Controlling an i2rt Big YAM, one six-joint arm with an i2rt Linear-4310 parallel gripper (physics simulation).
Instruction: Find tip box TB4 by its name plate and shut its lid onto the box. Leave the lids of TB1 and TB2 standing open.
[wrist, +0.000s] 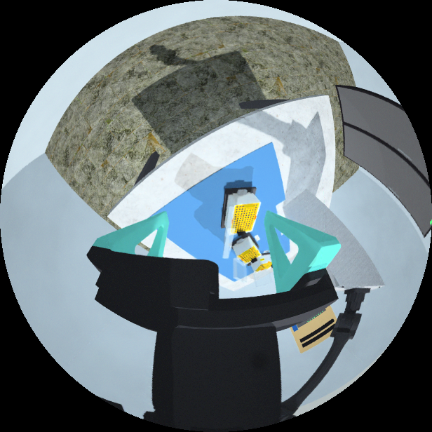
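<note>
Three tip boxes with yellow perforated tops stand in a row on the blue mat. The largest in view has a dark edge along its upper and left sides. A smaller-looking one is below it, and another is lower right, near the right finger. Pale translucent panels show left of the boxes. Name plates are too small to read, so I cannot tell which box is TB4, TB1 or TB2. My gripper is open with nothing between its teal fingers; the boxes appear beyond and between them, toward the right finger.
The white tabletop surrounds the blue mat. A grey panel stands right of the mat. A dark grey panelled object is at the far right. A tan board and a black jointed arm are at the lower right.
</note>
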